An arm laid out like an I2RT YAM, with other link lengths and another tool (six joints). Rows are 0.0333 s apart.
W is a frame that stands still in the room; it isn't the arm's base.
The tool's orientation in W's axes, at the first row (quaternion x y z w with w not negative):
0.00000, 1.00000, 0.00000, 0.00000
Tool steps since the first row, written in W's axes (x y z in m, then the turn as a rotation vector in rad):
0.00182, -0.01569, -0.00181, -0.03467, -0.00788, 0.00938
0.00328, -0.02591, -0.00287, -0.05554, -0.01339, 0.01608
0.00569, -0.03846, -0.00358, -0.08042, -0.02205, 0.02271
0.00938, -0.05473, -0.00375, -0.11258, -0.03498, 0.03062
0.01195, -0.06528, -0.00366, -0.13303, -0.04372, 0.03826
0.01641, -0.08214, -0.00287, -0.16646, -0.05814, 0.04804
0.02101, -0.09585, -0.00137, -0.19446, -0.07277, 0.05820
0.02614, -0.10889, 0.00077, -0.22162, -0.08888, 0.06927
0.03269, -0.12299, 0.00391, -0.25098, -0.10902, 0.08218
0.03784, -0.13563, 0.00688, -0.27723, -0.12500, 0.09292
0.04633, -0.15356, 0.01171, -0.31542, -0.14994, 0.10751
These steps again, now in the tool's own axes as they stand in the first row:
-0.00182, -0.01569, 0.00181, 0.03467, -0.00788, -0.00938
-0.00328, -0.02591, 0.00287, 0.05554, -0.01339, -0.01608
-0.00569, -0.03846, 0.00358, 0.08042, -0.02205, -0.02271
-0.00938, -0.05473, 0.00375, 0.11258, -0.03498, -0.03062
-0.01195, -0.06528, 0.00366, 0.13303, -0.04372, -0.03826
-0.01641, -0.08214, 0.00287, 0.16646, -0.05814, -0.04804
-0.02101, -0.09585, 0.00137, 0.19446, -0.07277, -0.05820
-0.02614, -0.10889, -0.00077, 0.22162, -0.08888, -0.06927
-0.03269, -0.12299, -0.00391, 0.25098, -0.10902, -0.08218
-0.03784, -0.13563, -0.00688, 0.27723, -0.12500, -0.09292
-0.04633, -0.15356, -0.01171, 0.31542, -0.14994, -0.10751

